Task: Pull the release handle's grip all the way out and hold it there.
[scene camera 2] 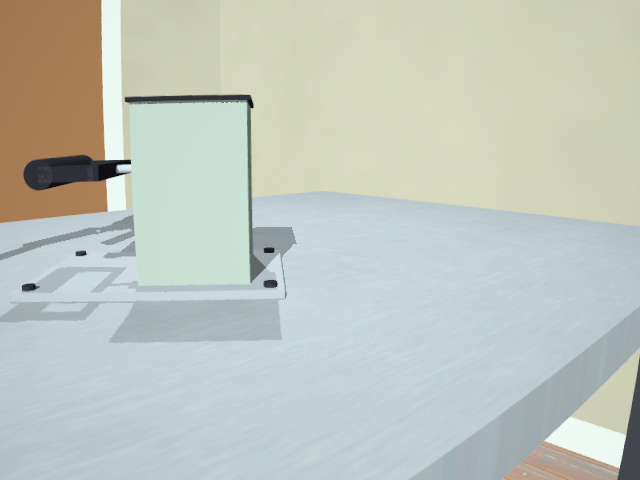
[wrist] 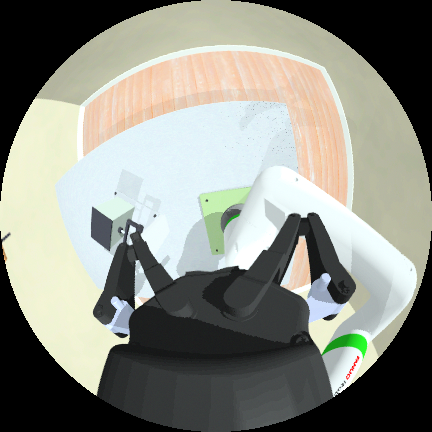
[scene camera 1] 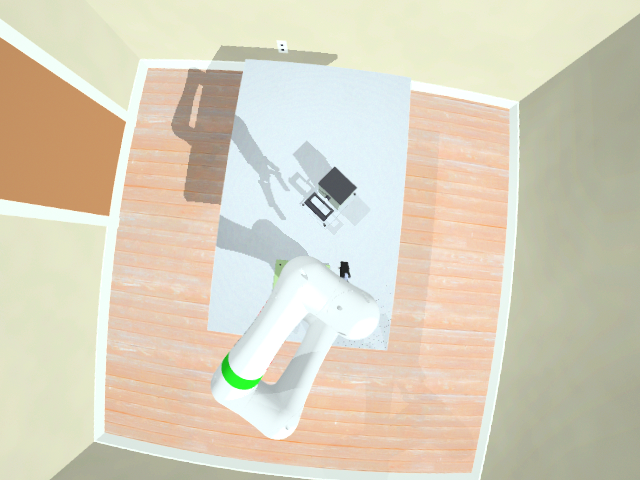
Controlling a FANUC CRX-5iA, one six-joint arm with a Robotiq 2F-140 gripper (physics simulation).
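The release handle's grip (scene camera 1: 314, 210) (scene camera 2: 62, 169) is a black rectangular frame beside a pale green housing (scene camera 1: 337, 184) (scene camera 2: 191, 196) with a dark top. A short light rod (scene camera 2: 124, 168) shows between the grip and the housing. The housing stands upright on a light base plate (scene camera 2: 77, 296). My gripper (wrist: 214, 214) is open and empty. In the wrist view its left fingertip overlaps the grip's near edge in the picture; contact cannot be told. In scene camera 1 the arm hides most of the gripper, and a black part of it shows well away from the grip.
The white arm (scene camera 1: 279, 330) (wrist: 320, 215) reaches over its green mounting plate (scene camera 1: 280, 265) (wrist: 225, 196) on the pale table (scene camera 1: 320, 103) (scene camera 2: 413, 310) (wrist: 200, 145). Black bolt heads (scene camera 2: 270, 283) stick up at the base plate's corners. Walls stand around the room.
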